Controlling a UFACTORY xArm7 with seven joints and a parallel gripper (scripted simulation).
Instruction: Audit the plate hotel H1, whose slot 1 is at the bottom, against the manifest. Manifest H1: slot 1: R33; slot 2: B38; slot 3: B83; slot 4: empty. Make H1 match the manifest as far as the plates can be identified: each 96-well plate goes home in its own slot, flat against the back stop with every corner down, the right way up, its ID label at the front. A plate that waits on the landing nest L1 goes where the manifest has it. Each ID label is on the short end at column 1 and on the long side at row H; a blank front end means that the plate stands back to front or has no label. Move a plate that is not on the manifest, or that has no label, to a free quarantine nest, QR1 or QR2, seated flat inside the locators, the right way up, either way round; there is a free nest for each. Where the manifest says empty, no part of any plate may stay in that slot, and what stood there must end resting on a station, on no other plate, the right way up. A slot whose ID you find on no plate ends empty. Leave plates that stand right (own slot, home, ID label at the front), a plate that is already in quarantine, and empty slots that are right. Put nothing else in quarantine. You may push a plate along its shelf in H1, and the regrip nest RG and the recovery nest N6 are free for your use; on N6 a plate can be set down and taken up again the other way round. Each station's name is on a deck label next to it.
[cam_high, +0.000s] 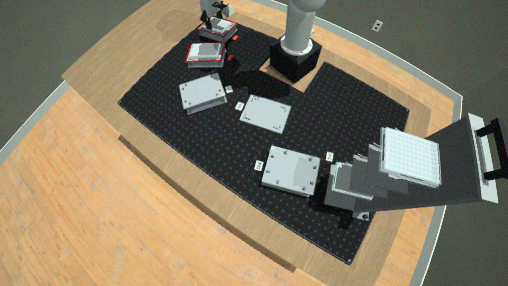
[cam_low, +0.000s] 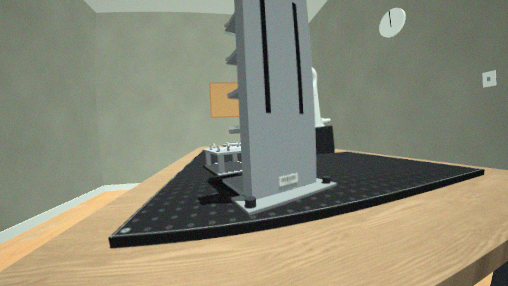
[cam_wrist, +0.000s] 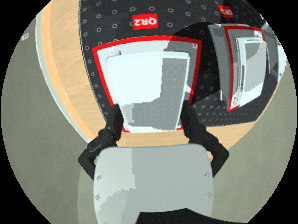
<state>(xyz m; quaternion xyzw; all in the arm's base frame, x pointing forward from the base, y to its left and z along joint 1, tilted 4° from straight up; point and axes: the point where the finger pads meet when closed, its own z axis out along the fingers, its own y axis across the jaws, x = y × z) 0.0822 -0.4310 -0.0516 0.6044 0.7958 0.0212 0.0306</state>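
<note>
Right now my hand is 2 cm above the red-edged quarantine nest and 1 cm to the right of it. The rest, counted from my hand: grey plate: 89 cm to the left, 22 cm ahead, 6 cm above; white 96-well plate: 89 cm to the left, 29 cm above, 22 cm ahead; plate hotel H1: 96 cm to the left, 18 cm ahead, 15 cm above.
</note>
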